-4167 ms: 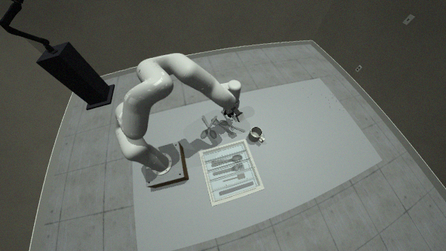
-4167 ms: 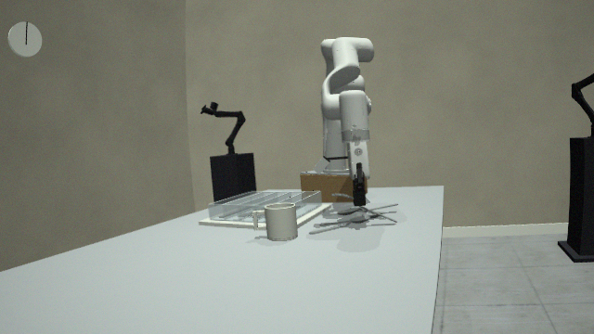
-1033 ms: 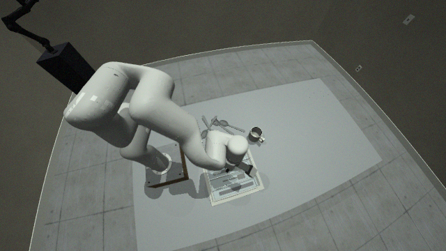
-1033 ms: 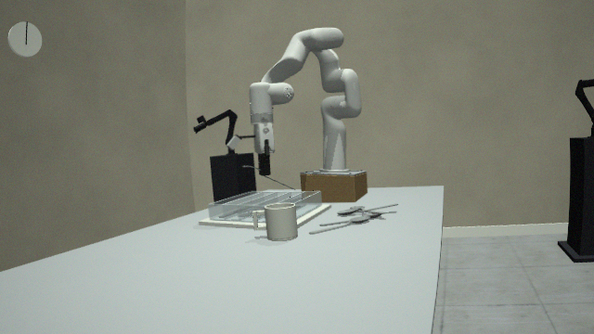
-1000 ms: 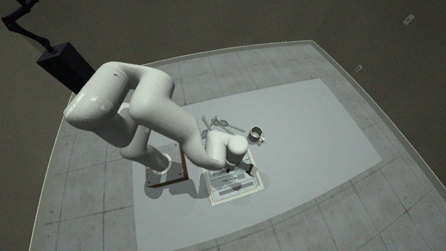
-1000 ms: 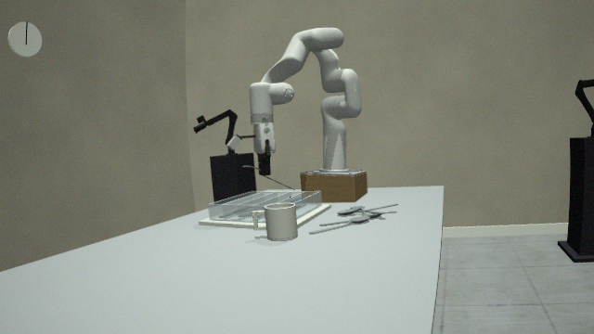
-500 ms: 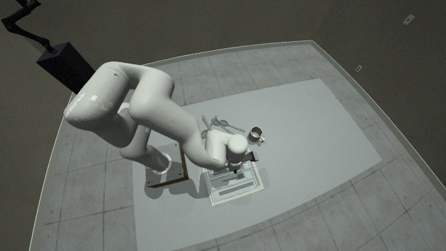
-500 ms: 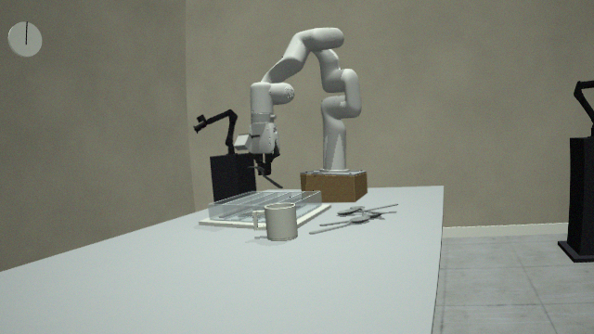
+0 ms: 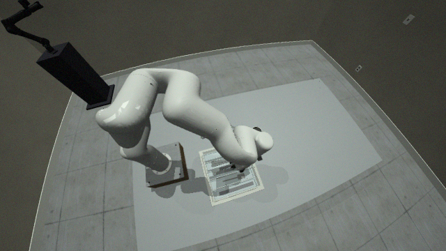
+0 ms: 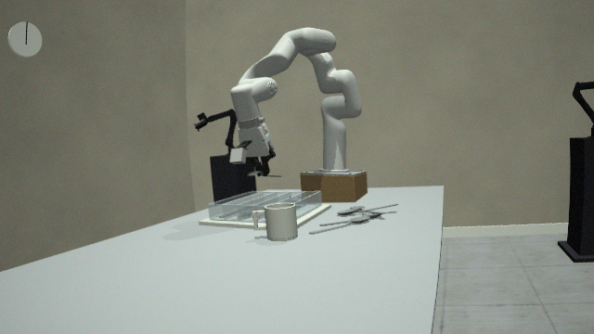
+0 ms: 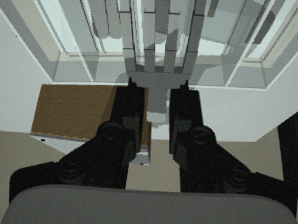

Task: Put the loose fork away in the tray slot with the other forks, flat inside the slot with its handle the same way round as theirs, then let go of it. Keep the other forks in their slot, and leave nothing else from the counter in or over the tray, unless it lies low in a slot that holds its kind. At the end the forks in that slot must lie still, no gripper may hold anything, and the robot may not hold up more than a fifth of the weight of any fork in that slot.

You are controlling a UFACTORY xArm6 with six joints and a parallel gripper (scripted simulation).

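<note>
Now: hand 1 cm past the clear cutlery tray and 11 cm above it. Also, from my hand: white mug (22 cm ahead, 17 cm to the left, 13 cm below).
</note>
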